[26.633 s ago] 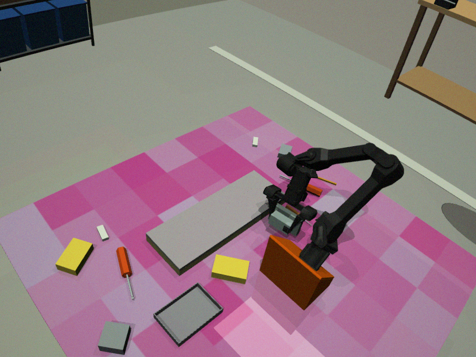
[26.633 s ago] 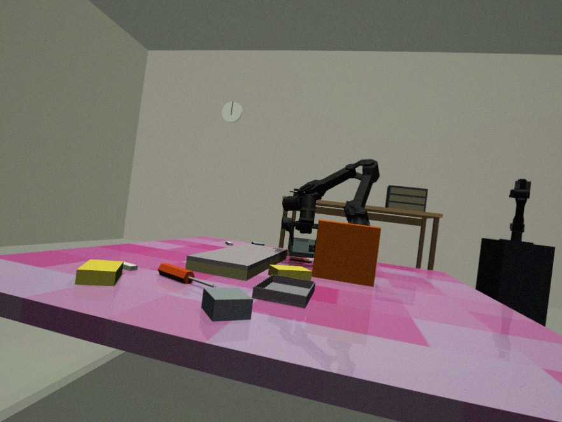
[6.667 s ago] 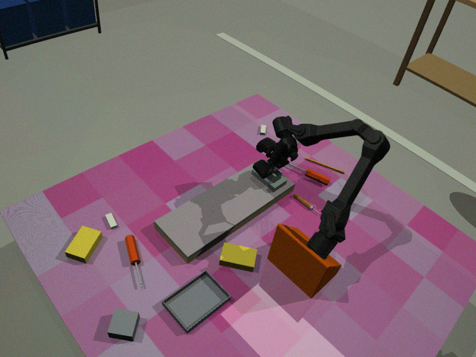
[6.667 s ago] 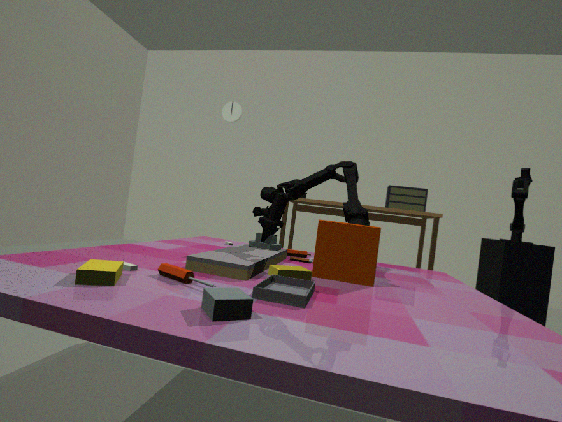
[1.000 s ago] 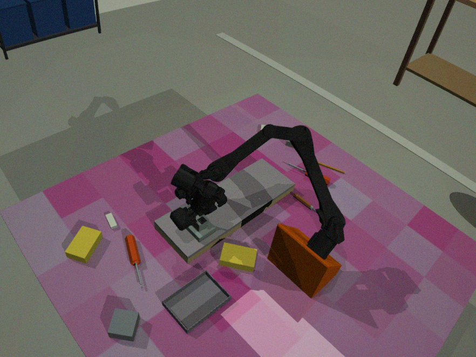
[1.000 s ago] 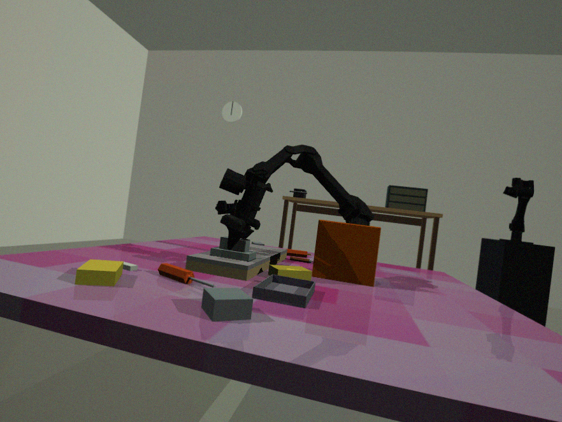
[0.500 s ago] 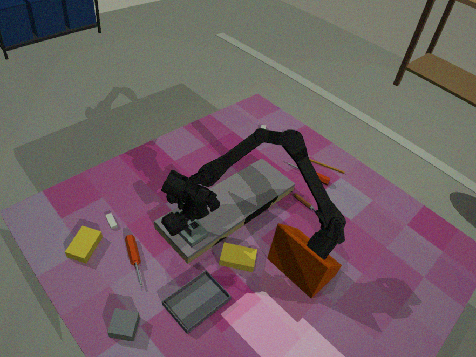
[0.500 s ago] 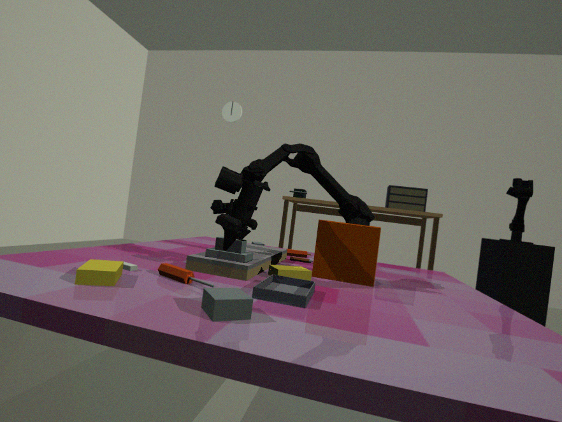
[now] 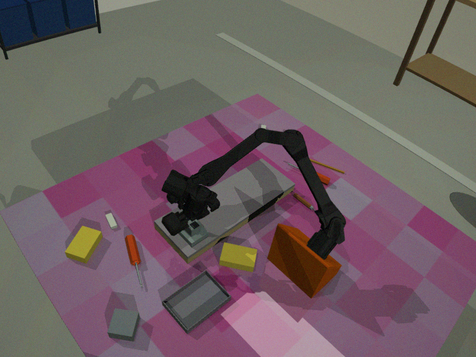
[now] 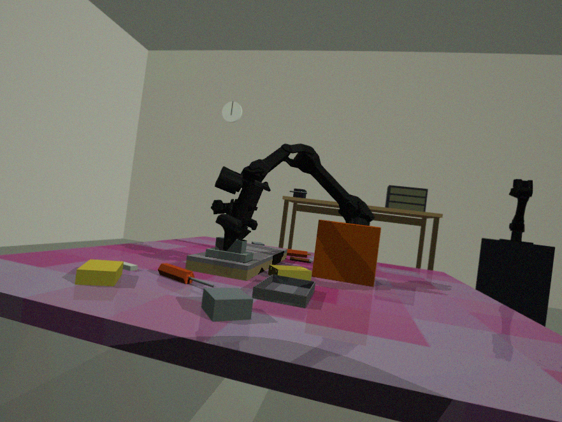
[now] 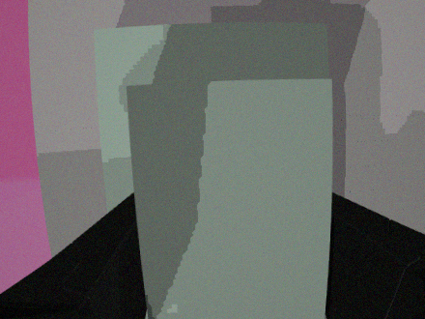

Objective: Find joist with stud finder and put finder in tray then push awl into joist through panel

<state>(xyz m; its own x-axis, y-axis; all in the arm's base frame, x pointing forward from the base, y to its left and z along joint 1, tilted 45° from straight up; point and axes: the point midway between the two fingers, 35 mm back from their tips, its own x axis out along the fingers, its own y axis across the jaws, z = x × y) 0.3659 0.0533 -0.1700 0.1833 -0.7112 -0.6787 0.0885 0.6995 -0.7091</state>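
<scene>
The indicator light lies 40 mm behind my gripper tip and 30 mm above it. The rest, counted from my gripper tip: grey block 110 mm behind, 340 mm to the left, 50 mm below; then tray 200 mm behind, 150 mm to the left, 50 mm below; then stud finder 20 mm behind, 20 mm above.
</scene>
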